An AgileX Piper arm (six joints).
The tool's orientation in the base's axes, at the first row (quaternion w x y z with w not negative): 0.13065 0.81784 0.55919 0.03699
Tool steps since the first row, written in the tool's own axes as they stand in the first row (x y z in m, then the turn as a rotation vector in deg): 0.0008 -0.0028 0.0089 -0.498 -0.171 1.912; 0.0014 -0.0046 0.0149 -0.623 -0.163 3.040; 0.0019 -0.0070 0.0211 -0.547 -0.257 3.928; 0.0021 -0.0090 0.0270 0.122 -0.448 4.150; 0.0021 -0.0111 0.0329 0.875 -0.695 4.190; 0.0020 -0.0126 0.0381 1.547 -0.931 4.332; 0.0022 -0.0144 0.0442 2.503 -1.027 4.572; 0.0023 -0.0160 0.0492 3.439 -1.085 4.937; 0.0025 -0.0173 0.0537 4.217 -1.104 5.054; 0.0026 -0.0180 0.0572 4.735 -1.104 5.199; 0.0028 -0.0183 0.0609 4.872 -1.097 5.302; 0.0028 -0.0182 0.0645 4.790 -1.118 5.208
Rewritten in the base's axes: -0.0004 0.0002 -0.0094 0.055 -0.732 -1.842; -0.0006 0.0003 -0.0156 0.249 -1.044 -2.916; -0.0013 0.0005 -0.0223 0.376 -1.095 -3.802; -0.0018 0.0004 -0.0285 0.497 -0.450 -4.122; -0.0025 0.0001 -0.0347 0.562 0.323 -4.288; -0.0028 -0.0004 -0.0401 0.628 1.000 -4.542; -0.0031 -0.0007 -0.0464 0.946 1.875 -4.880; -0.0035 -0.0009 -0.0517 1.317 2.697 -5.326; -0.0036 -0.0011 -0.0563 1.613 3.403 -5.510; -0.0035 -0.0013 -0.0599 1.836 3.857 -5.694; -0.0029 -0.0017 -0.0636 1.914 3.963 -5.803; -0.0021 -0.0023 -0.0670 1.846 3.911 -5.711
